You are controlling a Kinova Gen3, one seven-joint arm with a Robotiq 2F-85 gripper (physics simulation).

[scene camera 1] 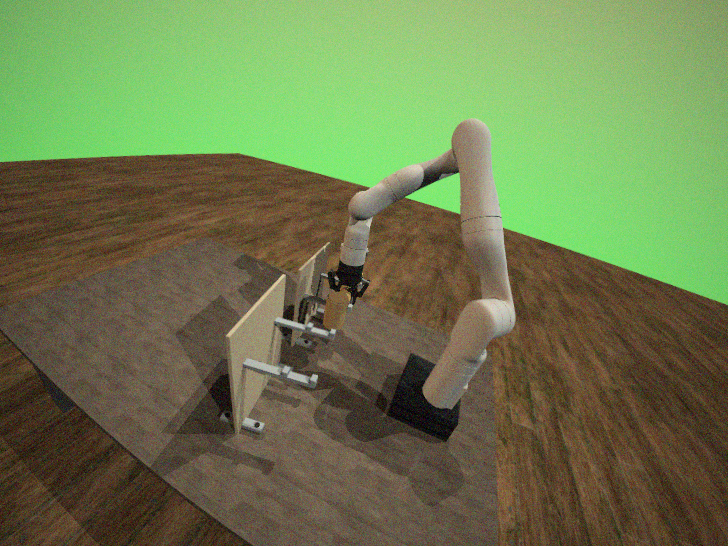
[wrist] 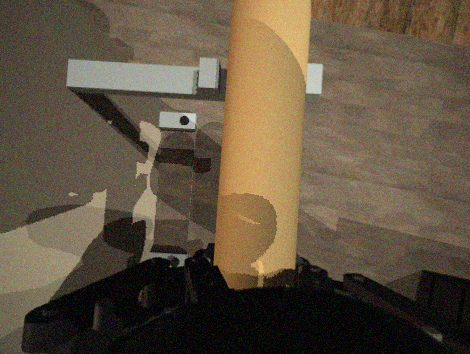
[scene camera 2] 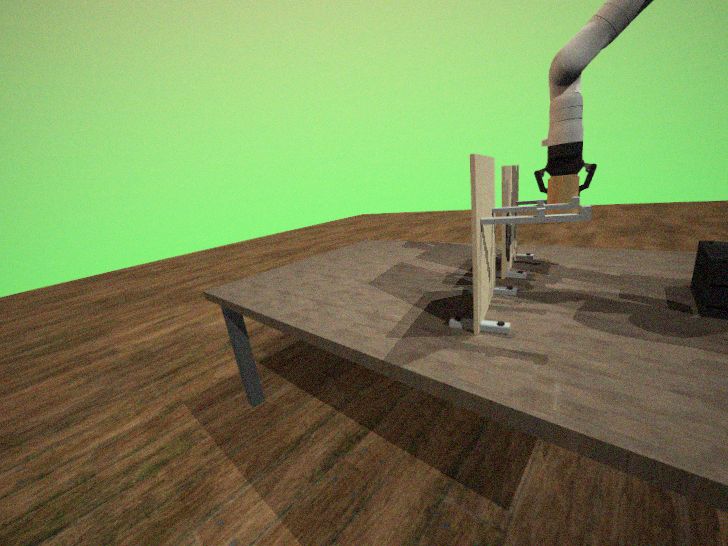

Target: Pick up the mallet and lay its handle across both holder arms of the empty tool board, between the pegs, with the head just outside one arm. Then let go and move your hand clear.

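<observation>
The mallet is light orange wood. Its head faces the scene cameras beside the back board, and its handle passes over a holder arm of that board in the wrist view. My gripper points down and is shut on the handle, one finger on each side. The head partly hides the fingertips in the scene views. The empty tool board stands upright nearer the scene cameras. Its near holder arm and far holder arm carry upright pegs and bear no tool.
The back board stands upright behind the empty one. The boards have grey feet, such as the near foot. My black base block stands on the brown table, on the right.
</observation>
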